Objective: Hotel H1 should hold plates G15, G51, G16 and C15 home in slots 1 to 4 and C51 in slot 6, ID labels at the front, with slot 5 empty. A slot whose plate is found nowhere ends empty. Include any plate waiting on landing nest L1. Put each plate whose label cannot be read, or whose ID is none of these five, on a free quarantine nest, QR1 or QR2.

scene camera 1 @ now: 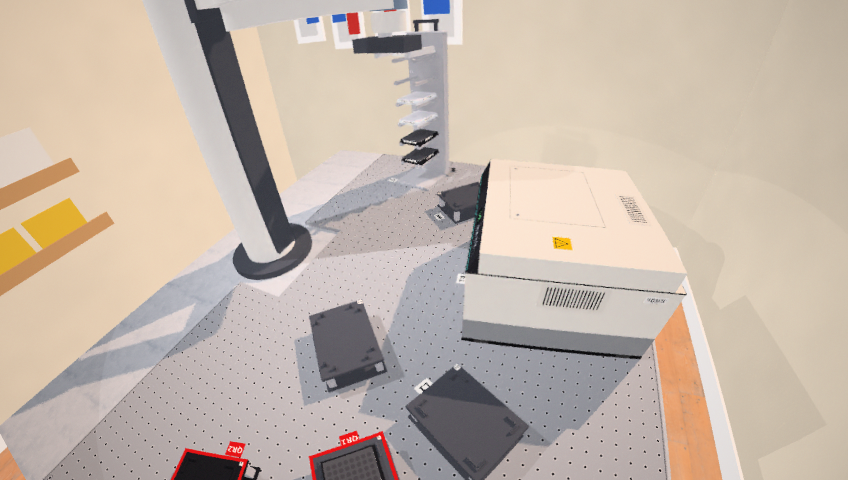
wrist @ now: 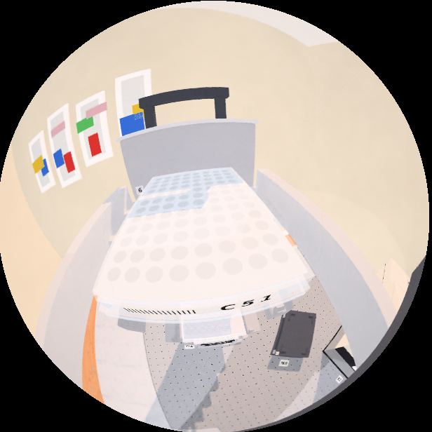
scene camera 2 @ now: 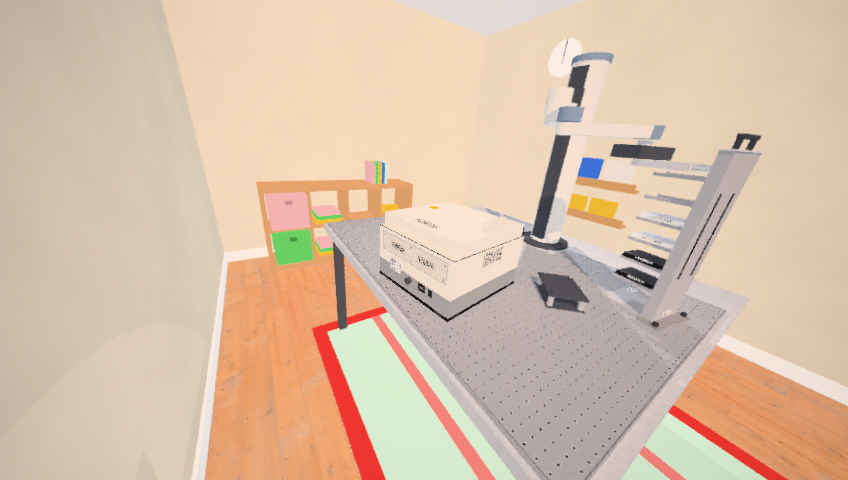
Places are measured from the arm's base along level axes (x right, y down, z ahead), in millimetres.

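Pixels of known places: gripper, fingertip midpoint: [scene camera 2: 701, 168]; arm's base at its link origin: [scene camera 1: 273, 251] [scene camera 2: 543, 241].
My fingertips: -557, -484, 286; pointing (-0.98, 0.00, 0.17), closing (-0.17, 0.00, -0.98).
Observation:
Ahead of a thing's pixels: the offset from my fingertips to its top centre, as dx, dy, dz. "pt": to the spot under its first point.
My gripper [scene camera 1: 397, 55] [scene camera 2: 672, 164] [wrist: 191, 186] is shut on the clear plate C51 [wrist: 200, 250], whose ID label faces the front. The plate is level and reaches in over the top shelf of hotel H1 [scene camera 1: 437, 107] [scene camera 2: 690, 255] [wrist: 190, 155], beside the slot mark 6. Whether it touches the shelf I cannot tell. Lower in the hotel, two black plates {+21, +364, -5} [scene camera 1: 420, 155] {+21, +293, -5} [scene camera 1: 418, 137] are in slots 1 and 2, and two clear plates {+21, +222, -5} [scene camera 1: 417, 117] {+21, +151, -5} [scene camera 1: 417, 98] are in slots 3 and 4. Slot 5 shows a bare shelf {+16, +94, -41} [scene camera 1: 410, 79]. The hotel plates' IDs are too small to read.
Nest N6 {+169, +415, +218} [scene camera 1: 461, 202] [scene camera 2: 562, 289] [wrist: 296, 334] stands by the hotel, near the cream instrument {+456, +226, +503} [scene camera 1: 565, 220] [scene camera 2: 446, 249]. A dark nest {+770, +411, +132} [scene camera 1: 348, 342] and landing nest L1 {+839, +415, +406} [scene camera 1: 467, 419] show no plate. QR1 {pt +938, +421, +316} [scene camera 1: 389, 455] has a dark gridded surface inside; QR2 {pt +1072, +421, +33} [scene camera 1: 202, 453] looks black inside, both cut off.

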